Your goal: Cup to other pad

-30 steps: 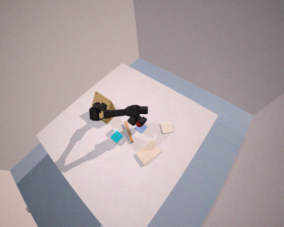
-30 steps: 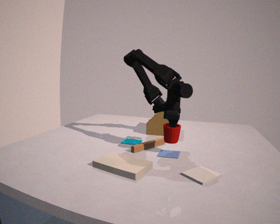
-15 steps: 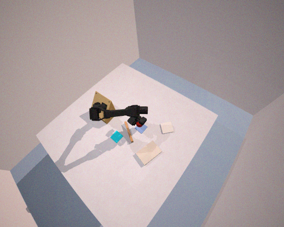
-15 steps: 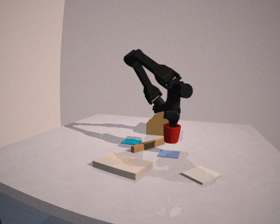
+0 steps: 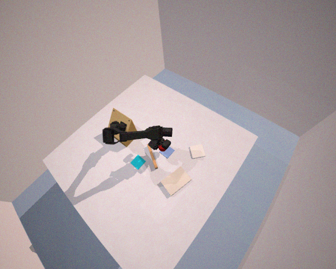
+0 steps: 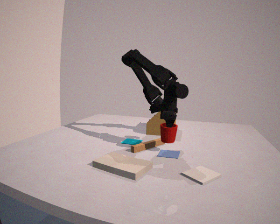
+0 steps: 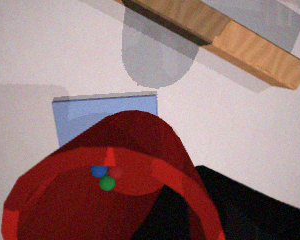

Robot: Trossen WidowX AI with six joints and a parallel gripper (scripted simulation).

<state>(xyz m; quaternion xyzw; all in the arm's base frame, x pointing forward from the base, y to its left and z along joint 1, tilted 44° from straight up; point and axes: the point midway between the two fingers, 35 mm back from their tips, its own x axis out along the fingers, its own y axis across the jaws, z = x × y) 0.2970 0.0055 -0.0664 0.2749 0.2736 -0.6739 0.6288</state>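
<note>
My gripper tip is now 5 cm short of the green marble, 2 cm above it and 1 cm to the right of it. Round my gripper tip: blue pad: 9 cm below, 5 cm ahead, 1 cm to the left; blue marble: 5 cm ahead, 2 cm below; red cup: 3 cm ahead.
</note>
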